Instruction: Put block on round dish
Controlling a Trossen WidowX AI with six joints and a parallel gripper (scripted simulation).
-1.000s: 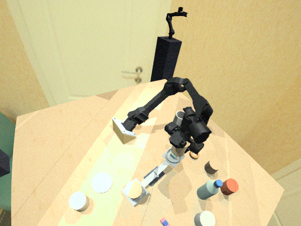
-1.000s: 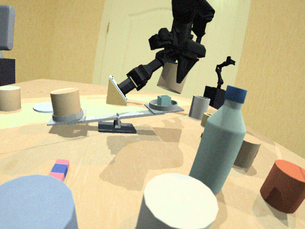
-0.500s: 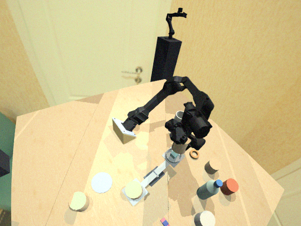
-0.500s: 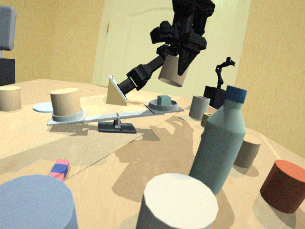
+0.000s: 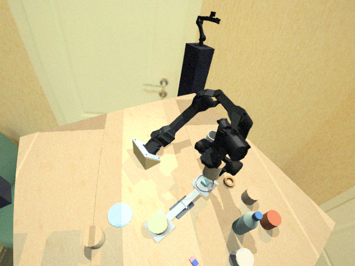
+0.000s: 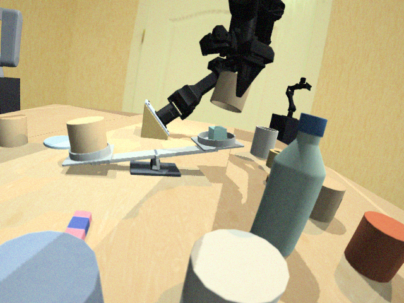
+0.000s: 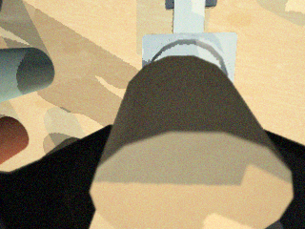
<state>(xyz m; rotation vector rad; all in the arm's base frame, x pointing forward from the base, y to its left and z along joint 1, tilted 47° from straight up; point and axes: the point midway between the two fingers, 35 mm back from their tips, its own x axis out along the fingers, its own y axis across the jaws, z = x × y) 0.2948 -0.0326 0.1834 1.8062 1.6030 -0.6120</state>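
Right now my gripper tip is 8 cm above the teal block and 1 cm to the left of it. The rest, counted from my gripper tip: red cylinder: 33 cm ahead, 14 cm to the left, 13 cm below; teal bottle: 24 cm ahead, 6 cm below, 1 cm to the left; small balance: 14 cm to the right, 14 cm below, 2 cm ahead.
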